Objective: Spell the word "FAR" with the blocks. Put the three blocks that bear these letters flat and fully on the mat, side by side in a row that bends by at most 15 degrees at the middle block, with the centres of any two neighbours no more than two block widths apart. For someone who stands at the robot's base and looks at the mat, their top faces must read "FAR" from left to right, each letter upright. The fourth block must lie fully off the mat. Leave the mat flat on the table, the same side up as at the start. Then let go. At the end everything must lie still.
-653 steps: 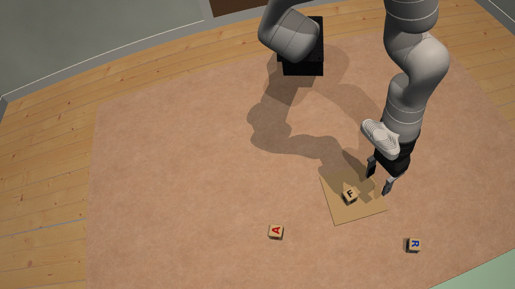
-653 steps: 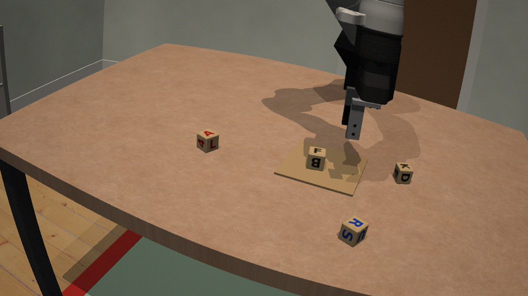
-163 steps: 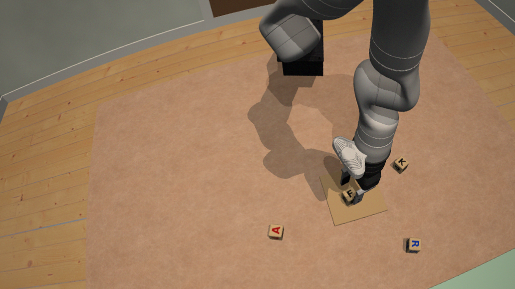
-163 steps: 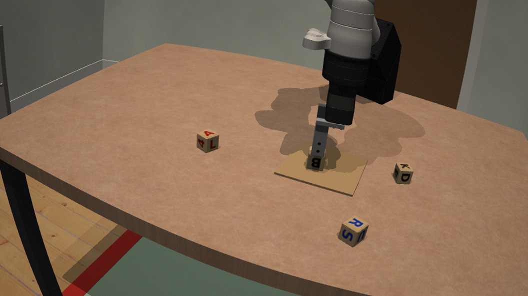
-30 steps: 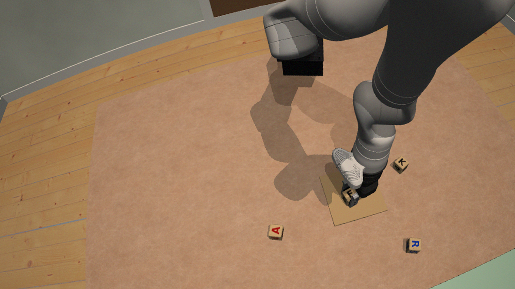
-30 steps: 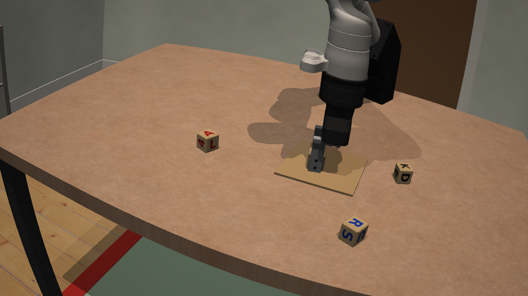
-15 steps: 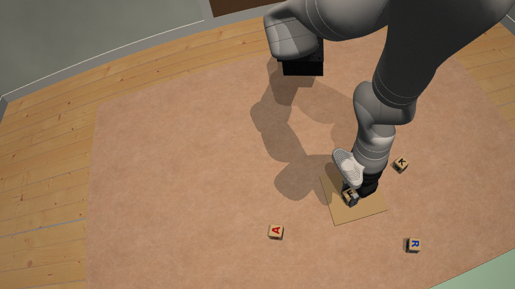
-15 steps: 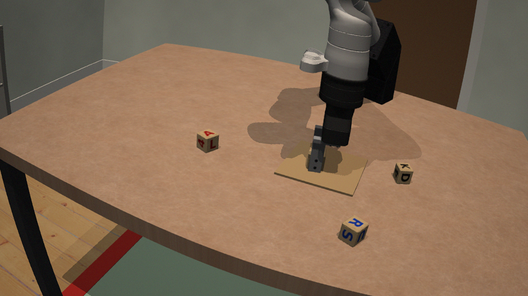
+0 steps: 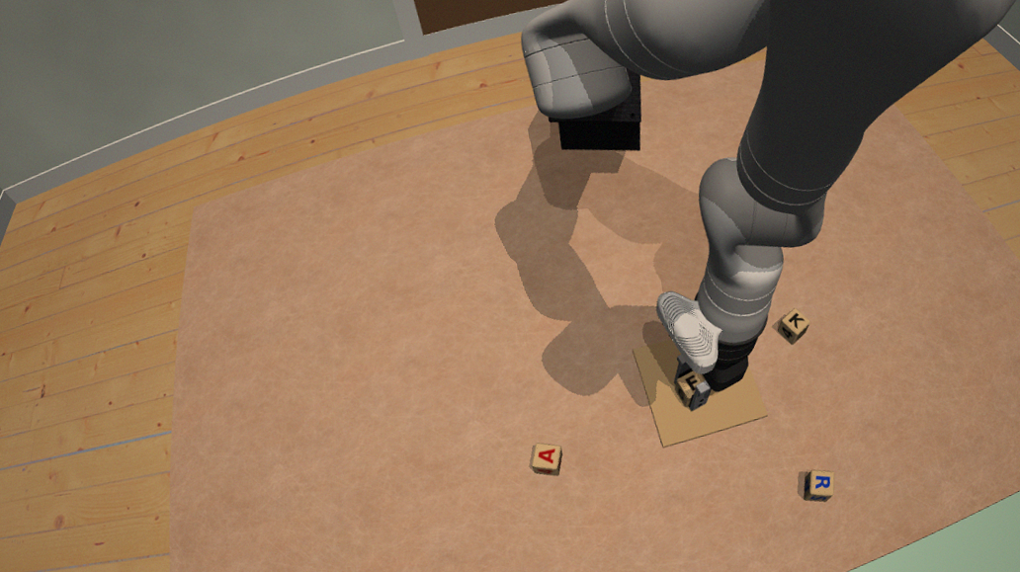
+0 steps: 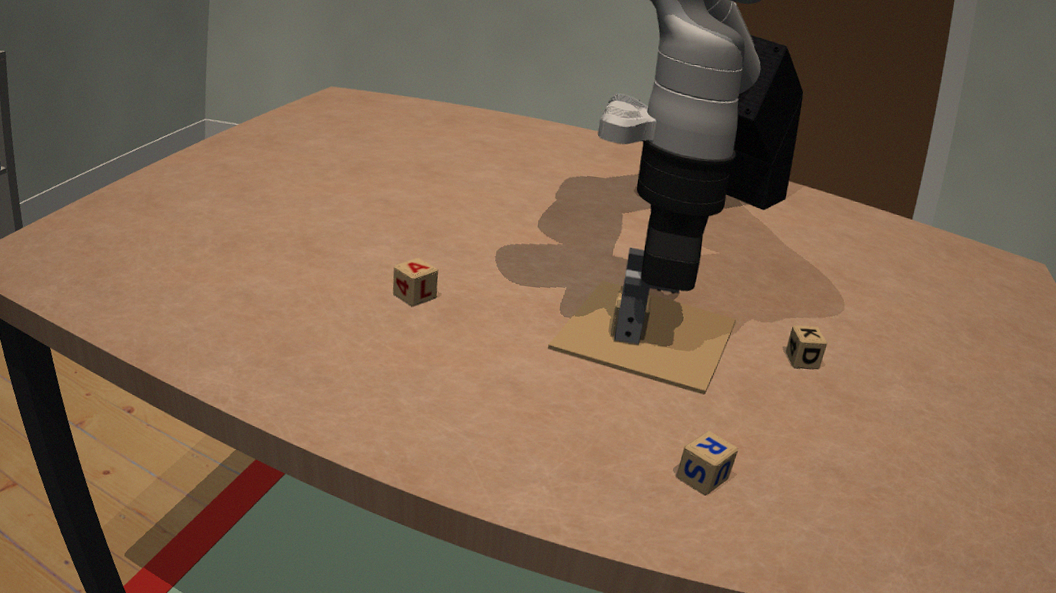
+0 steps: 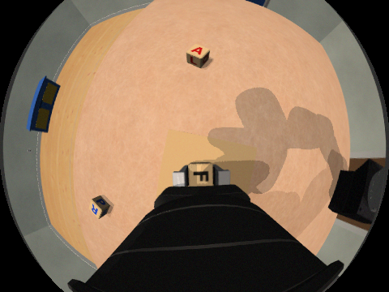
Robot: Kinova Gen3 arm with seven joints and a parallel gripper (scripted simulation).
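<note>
The tan mat is 20 mm to the left of my hand, 20 mm below it and 10 mm behind it. Round my hand: F block (right at my hand); R block (170 mm ahead, 110 mm to the left, 10 mm below); K block (170 mm to the left, 40 mm behind, 10 mm below).
</note>
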